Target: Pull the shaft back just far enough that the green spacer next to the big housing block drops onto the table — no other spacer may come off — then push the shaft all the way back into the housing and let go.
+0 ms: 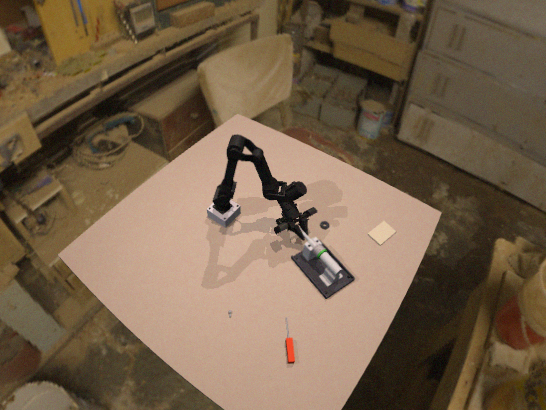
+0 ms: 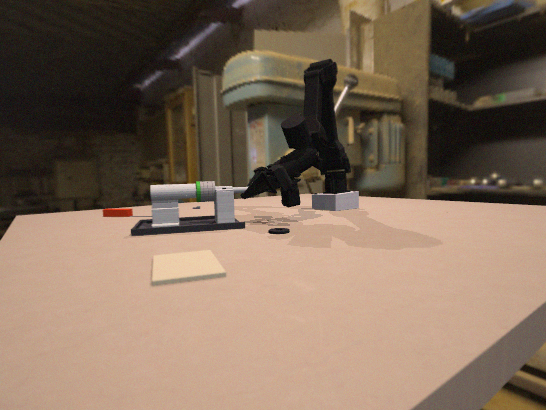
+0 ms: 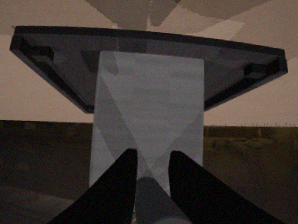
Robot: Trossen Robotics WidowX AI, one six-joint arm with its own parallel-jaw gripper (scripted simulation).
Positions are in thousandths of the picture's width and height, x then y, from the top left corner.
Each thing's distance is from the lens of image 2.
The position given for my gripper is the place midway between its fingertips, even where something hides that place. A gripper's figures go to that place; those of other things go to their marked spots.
my gripper (image 2: 444, 482): 78 cm
tan square pad (image 2: 320, 655): 42 cm
